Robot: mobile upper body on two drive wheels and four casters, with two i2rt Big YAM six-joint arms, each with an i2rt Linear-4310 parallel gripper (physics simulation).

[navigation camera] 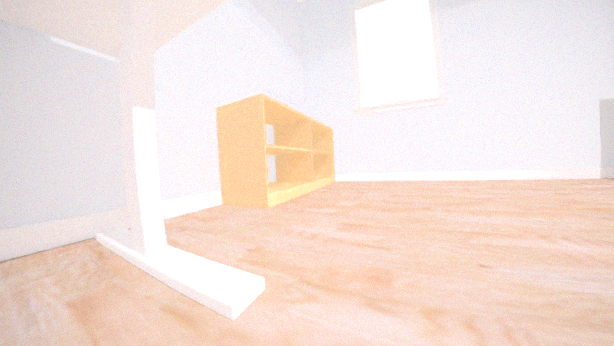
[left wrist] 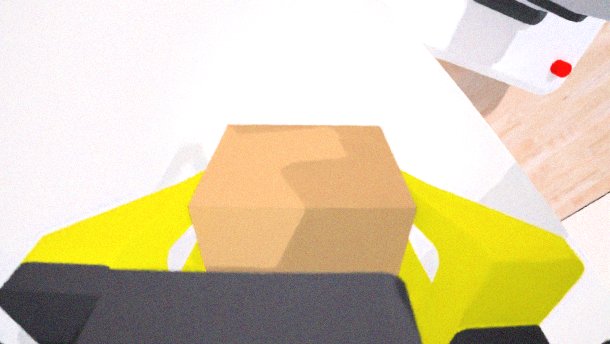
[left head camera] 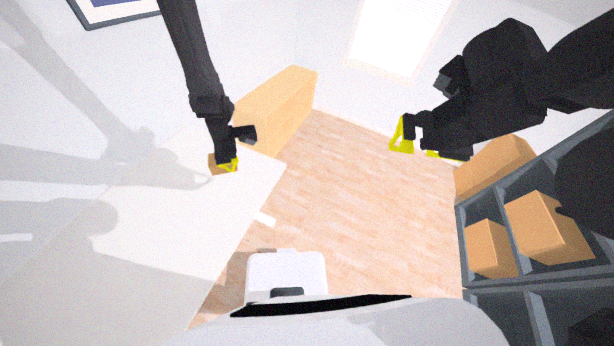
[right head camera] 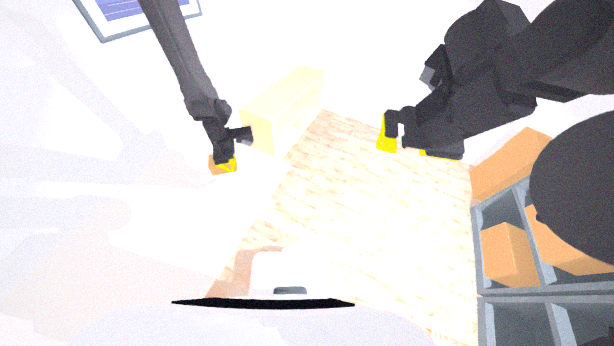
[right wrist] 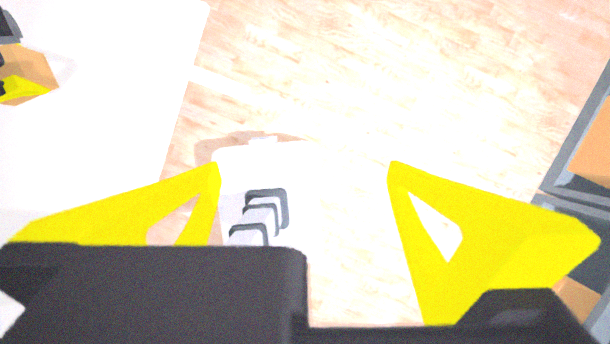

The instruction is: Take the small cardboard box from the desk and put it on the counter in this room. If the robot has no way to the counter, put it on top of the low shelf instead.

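Places are measured from the left arm's base along level axes (x ahead, y left, z up), in centimetres.
Pixels of known places: left gripper, fingertip midpoint: (left wrist: 303, 173) (left head camera: 231, 165) (right head camera: 231, 165) (right wrist: 39, 74); right gripper, fingertip midpoint: (left head camera: 408, 150) (right head camera: 399, 148) (right wrist: 304, 170).
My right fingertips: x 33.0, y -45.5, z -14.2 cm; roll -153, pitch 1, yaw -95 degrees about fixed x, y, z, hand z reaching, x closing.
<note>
For each thing: its middle in the pictures, then the offset to it from my right fingertips. "spot": a spot on its surface instead. Level surfaces: height alone.
- small cardboard box, body centre: (left wrist: 303, 252) (right wrist: 12, 76) (left head camera: 223, 162) (right head camera: 223, 163) dx +15.7, dy +47.5, dz -25.8 cm
- white desk, surface height: dz -54.7 cm
- grey rack, surface spot: (right head camera: 515, 291) spot: dx -41.0, dy -138.2, dz -93.4 cm
- window, surface spot: (navigation camera: 397, 52) spot: dx +179.5, dy -85.0, dz +11.2 cm
The small cardboard box (left head camera: 213, 166) (right head camera: 214, 167) (left wrist: 300, 170) (right wrist: 37, 65) is held between the yellow fingers of my left gripper (left head camera: 226, 165) (right head camera: 225, 164), which is shut on it. They hang above the white desk (left head camera: 170, 225) (left wrist: 125, 75) (right wrist: 130, 115), whose leg and foot (navigation camera: 150, 200) show in the navigation camera. My right gripper (right wrist: 304, 170) (left head camera: 419, 151) is open and empty, over the floor in front of me. The low wooden shelf (left head camera: 272, 107) (right head camera: 285, 105) (navigation camera: 242, 155) stands beyond the desk by the wall. I cannot make out a counter.
A grey rack (left head camera: 500, 285) (right head camera: 515, 291) with cardboard boxes (left head camera: 482, 247) (right head camera: 505, 255) stands at the right in the head views. Another carton (left head camera: 492, 165) is behind its upper edge. My white base (left head camera: 287, 267) is close to the desk's edge. A window (navigation camera: 397, 52) is in the far wall.
</note>
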